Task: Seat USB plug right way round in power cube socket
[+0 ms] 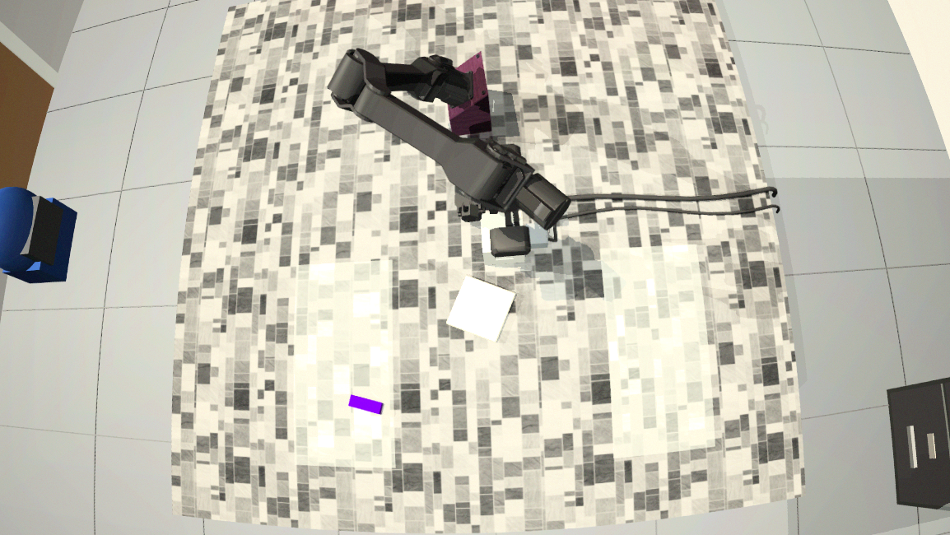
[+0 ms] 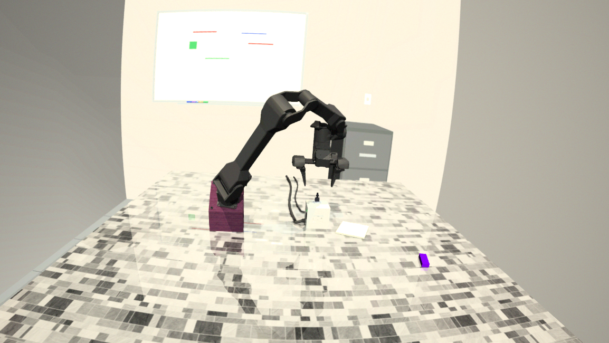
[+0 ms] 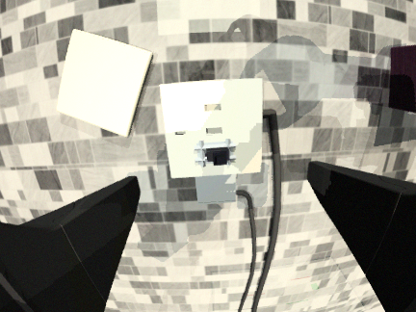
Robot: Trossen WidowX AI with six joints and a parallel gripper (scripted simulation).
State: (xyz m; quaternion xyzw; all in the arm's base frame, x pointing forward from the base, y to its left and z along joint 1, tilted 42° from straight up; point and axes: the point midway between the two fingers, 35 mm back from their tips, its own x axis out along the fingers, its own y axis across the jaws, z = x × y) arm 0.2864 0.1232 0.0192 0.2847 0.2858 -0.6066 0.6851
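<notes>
The dark USB plug is 4 cm below my gripper tip. The rest, counted from my gripper tip: flat white pad (13 cm ahead, 6 cm to the right, 13 cm below); purple block (31 cm ahead, 27 cm to the right, 13 cm below).
</notes>
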